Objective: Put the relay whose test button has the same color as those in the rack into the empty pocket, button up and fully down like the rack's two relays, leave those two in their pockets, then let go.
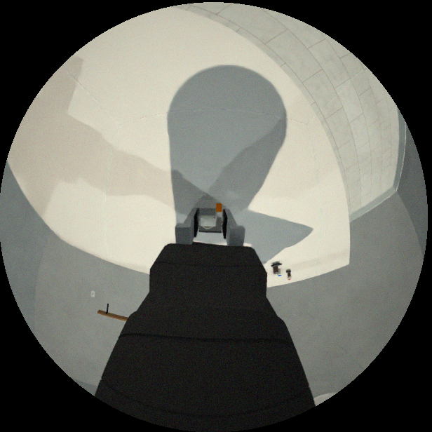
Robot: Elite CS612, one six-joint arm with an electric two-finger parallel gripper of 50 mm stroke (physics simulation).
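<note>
A relay (208, 220) with a pale, see-through body, a dark lower edge and an orange part (219, 207) at its far right stands between the fingers. My gripper (210, 217) is shut on this relay, with a dark pad on each side of it. Two small dark relays (276, 268) (288, 274) are right of the gripper housing near the table's edge; one shows a blue spot, the other a red spot. The rack, its two relays and the empty pocket cannot be made out; the black gripper housing hides the area below the fingers.
The pale table top (125, 225) carries the arm's large grey shadow. Its rounded edge runs along the lower side and the right. Tiled floor (320, 65) lies beyond at the upper right. A brown bar (112, 315) with a black peg shows at the lower left, on the grey surround.
</note>
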